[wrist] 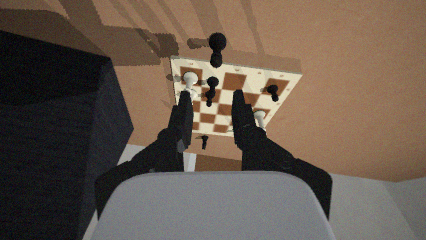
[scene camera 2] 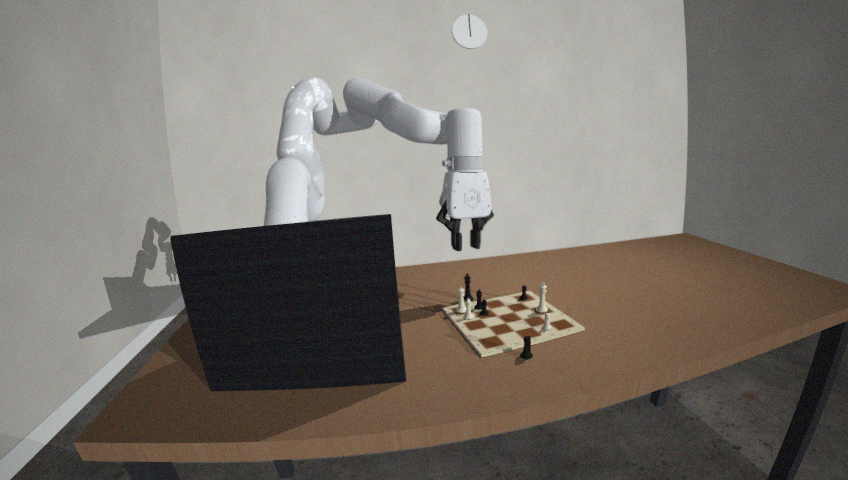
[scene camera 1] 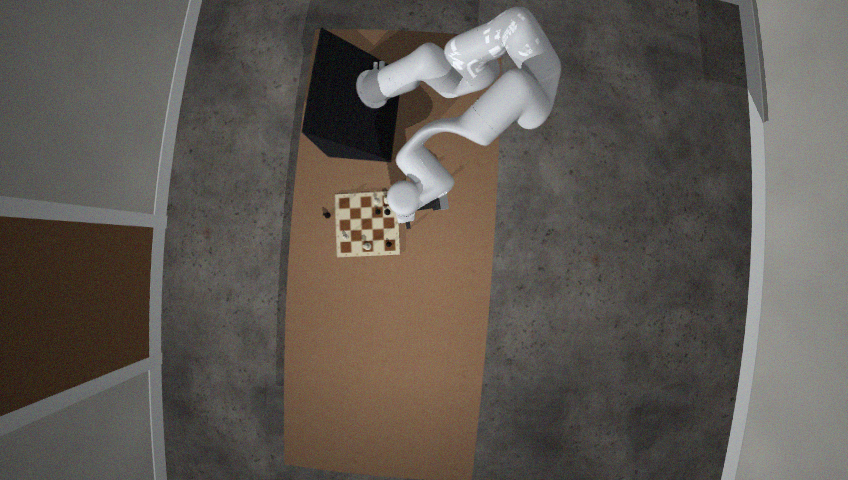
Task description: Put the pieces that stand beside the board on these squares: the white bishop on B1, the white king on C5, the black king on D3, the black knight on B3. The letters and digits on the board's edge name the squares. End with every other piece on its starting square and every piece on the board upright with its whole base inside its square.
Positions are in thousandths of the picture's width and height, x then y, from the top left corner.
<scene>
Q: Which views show the chessboard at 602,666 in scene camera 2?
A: The wrist view, scene camera 2 and scene camera 1: all of them.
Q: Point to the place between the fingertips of my gripper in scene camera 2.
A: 550,520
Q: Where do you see a chessboard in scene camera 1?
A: At 419,447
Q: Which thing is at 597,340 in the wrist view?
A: A chessboard.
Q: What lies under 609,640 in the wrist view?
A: My gripper.
</scene>
